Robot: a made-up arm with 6 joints.
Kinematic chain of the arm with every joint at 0, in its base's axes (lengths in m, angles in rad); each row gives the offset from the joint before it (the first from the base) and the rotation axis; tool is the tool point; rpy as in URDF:
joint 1: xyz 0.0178 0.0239 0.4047 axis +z
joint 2: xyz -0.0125 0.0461 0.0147 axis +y
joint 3: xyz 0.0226 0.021 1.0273 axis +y
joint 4: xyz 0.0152 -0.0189 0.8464 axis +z
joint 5: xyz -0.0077 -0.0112 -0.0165 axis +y
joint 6: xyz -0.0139 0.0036 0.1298 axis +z
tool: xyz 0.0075 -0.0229 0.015 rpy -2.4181 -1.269 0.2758
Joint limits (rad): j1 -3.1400..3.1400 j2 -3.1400..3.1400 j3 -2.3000..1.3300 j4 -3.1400..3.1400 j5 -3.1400..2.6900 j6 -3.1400..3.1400
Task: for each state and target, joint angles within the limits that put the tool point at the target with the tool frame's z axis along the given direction. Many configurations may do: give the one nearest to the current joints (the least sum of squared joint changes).
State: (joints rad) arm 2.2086 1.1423 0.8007 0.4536 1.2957 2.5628
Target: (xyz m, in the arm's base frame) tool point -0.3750 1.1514 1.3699 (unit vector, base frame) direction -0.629 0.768 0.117
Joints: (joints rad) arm 1.8367 0.4078 0.9710 0.2604 1.9878 1.7227
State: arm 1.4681 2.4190 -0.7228 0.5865 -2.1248 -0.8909
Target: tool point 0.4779 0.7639 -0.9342 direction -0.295 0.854 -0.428
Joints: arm 1.0425 2.9967 -0.8620 0.2795 -1.5551 -0.2981
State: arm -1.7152 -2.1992 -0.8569 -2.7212 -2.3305 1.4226
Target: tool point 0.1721 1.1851 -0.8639 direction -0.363 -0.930 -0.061
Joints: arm -1.6665 -2.3061 -0.4273 -3.1400 -2.5634 1.8376
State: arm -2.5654 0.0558 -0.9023 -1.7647 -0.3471 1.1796
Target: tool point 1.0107 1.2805 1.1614 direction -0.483 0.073 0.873
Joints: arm -2.1716 -0.6735 -1.0139 -2.2029 -0.4379 0.8207
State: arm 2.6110 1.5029 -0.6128 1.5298 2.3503 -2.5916
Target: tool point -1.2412 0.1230 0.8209 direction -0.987 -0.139 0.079
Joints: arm 2.9459 1.8228 -1.4132 1.7353 2.4452 -3.0509
